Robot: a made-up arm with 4 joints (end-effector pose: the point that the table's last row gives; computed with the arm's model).
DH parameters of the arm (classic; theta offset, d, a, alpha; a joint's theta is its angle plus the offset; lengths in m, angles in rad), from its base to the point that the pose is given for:
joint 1: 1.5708 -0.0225 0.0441 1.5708
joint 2: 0 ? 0.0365 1.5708
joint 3: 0 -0.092 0.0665 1.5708
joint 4: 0 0.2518 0.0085 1.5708
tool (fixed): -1.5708 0.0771 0 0
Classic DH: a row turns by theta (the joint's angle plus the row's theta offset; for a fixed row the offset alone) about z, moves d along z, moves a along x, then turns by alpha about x.
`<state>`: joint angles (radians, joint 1 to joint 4).
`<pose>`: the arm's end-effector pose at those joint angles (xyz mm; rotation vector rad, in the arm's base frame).
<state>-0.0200 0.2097 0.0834 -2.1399</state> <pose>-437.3 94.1 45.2 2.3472 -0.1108 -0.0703</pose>
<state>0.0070 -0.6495 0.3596 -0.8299</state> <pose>-419.9 243.1 12.9 0.1793 -0.2420 -0.2590</pose>
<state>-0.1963 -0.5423 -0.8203 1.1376</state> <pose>-441.5 148.6 104.3 -1.5720 -0.1125 0.7266</pose>
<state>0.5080 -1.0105 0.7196 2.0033</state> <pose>-374.1 76.5 -251.1 -2.7405 -0.2097 -0.8244</pose>
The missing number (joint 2, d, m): -0.1879
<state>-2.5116 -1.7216 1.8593 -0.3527</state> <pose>156.9 -95.7 -308.9 2.1117 -0.3981 1.5483</pose>
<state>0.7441 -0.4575 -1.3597 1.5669</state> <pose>-226.2 -317.0 132.0 -1.3885 -1.5409 1.8206</pose>
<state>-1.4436 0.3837 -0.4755 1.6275</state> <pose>-1.7 480.9 69.0 -1.2510 0.5055 -0.9606</pose>
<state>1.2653 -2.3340 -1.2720 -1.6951</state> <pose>-317.0 -163.7 64.6 -1.1313 0.6151 0.5341</pose>
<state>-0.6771 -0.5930 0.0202 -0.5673</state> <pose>-219.6 427.5 70.3 -0.0285 -0.0019 -0.6940</pose>
